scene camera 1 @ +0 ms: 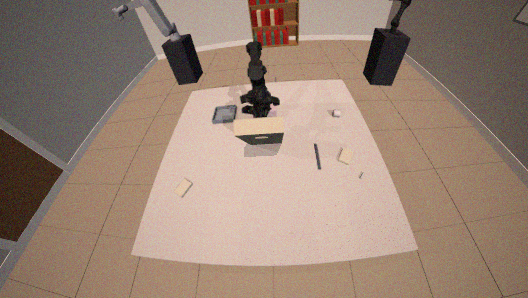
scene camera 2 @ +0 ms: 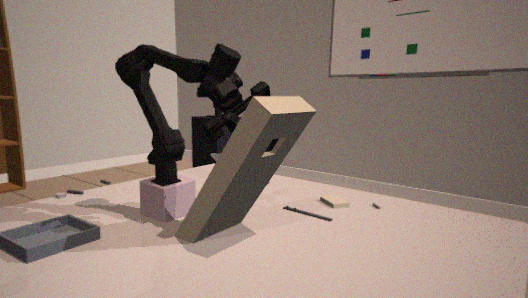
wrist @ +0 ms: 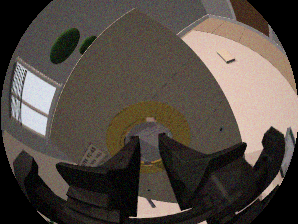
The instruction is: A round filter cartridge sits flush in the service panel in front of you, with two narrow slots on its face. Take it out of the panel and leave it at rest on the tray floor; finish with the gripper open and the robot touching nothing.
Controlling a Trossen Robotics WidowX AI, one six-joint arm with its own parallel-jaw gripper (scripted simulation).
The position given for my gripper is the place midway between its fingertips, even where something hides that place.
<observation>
In view: my gripper [scene camera 2: 260, 133], a round filter cartridge [wrist: 148, 131] and a tan service panel [scene camera 2: 270, 126].
My gripper is seen too in scene camera 1 [scene camera 1: 260, 125] and in the wrist view [wrist: 148, 138]. The tan service panel also shows in the wrist view [wrist: 137, 68]. Scene camera 1 does not show the round filter cartridge, which is hidden by the tan service panel. Scene camera 2 does not show the round filter cartridge, which is hidden by the tan service panel.
</observation>
